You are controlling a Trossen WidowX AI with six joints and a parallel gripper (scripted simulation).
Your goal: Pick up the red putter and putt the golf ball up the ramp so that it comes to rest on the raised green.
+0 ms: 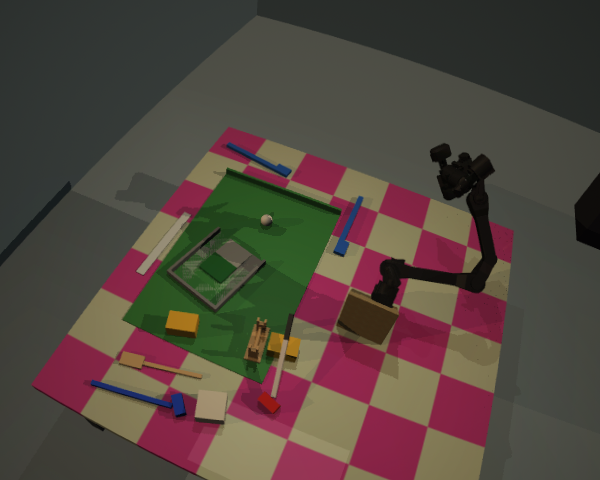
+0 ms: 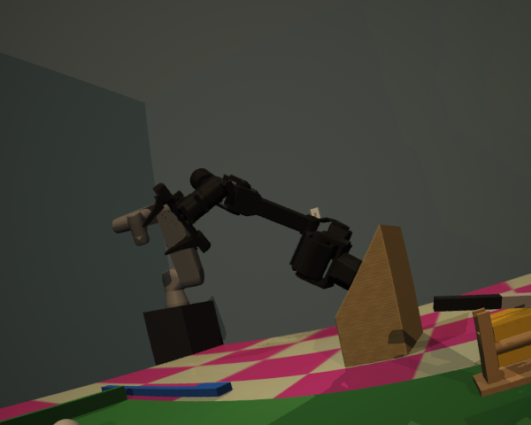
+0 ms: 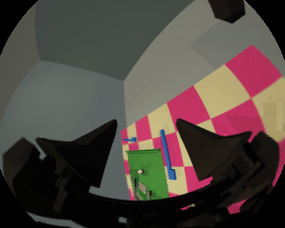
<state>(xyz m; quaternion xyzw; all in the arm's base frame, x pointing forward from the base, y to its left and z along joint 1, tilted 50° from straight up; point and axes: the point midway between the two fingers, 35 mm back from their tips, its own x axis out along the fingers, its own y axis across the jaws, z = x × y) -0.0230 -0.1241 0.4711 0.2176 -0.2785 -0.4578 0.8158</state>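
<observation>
Now: gripper tip 74 cm to the right of the red putter, 27 cm above it and 24 cm short of it. From my gripper tip the other things lie so: white golf ball (49 cm ahead, 29 cm below, 25 cm to the left); then wooden stand (69 cm to the left, 33 cm ahead, 28 cm below).
</observation>
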